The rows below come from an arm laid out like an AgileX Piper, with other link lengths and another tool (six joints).
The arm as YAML. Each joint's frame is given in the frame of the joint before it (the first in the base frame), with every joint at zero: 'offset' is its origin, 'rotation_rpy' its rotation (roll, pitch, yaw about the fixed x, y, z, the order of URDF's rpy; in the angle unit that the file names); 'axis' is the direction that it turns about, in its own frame. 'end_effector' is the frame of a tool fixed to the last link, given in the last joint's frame.
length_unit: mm
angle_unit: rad
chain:
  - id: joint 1
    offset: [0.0, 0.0, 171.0]
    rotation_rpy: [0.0, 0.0, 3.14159]
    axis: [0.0, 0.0, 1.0]
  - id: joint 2
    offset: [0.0, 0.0, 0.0]
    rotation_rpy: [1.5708, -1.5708, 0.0]
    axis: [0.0, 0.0, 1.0]
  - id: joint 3
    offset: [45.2, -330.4, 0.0]
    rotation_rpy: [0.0, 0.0, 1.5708]
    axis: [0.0, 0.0, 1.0]
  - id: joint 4
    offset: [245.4, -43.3, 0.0]
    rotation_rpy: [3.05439, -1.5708, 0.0]
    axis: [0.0, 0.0, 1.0]
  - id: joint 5
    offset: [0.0, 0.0, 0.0]
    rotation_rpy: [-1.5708, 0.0, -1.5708]
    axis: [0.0, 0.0, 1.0]
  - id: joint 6
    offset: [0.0, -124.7, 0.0]
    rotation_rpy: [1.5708, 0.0, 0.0]
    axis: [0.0, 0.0, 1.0]
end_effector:
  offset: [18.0, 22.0, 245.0]
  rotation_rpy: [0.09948, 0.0, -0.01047]
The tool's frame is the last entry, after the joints.
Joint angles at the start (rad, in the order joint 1, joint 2, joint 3, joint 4, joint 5, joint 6): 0.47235 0.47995 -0.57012 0.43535 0.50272 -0.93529
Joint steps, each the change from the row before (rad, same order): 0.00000 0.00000 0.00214 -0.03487 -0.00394 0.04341; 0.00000 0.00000 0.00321 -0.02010 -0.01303 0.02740; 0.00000 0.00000 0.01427 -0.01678 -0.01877 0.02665; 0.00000 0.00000 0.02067 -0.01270 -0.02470 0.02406; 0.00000 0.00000 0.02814 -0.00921 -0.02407 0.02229; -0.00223 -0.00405 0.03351 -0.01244 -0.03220 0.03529; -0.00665 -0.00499 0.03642 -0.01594 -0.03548 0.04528; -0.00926 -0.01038 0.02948 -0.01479 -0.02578 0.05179; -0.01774 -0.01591 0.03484 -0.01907 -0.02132 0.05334; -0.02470 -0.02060 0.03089 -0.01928 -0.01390 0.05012
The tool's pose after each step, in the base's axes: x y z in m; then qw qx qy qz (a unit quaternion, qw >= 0). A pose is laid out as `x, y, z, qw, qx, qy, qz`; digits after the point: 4 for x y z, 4 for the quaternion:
0.2378, 0.2097, 0.2995, 0.6184, -0.4079, 0.6714, 0.0197
0.2416, 0.2065, 0.3006, 0.6203, -0.4000, 0.6745, 0.0173
0.2454, 0.2034, 0.2974, 0.6202, -0.3918, 0.6795, 0.0160
0.2493, 0.2005, 0.2928, 0.6200, -0.3829, 0.6846, 0.0152
0.2521, 0.1979, 0.2838, 0.6169, -0.3751, 0.6917, 0.0157
0.2559, 0.1938, 0.2755, 0.6158, -0.3611, 0.7001, 0.0171
0.2605, 0.1882, 0.2670, 0.6149, -0.3426, 0.7101, 0.0184
0.2635, 0.1826, 0.2612, 0.6150, -0.3213, 0.7198, 0.0223
0.2664, 0.1742, 0.2525, 0.6137, -0.2985, 0.7306, 0.0229
0.2691, 0.1641, 0.2452, 0.6132, -0.2748, 0.7403, 0.0212

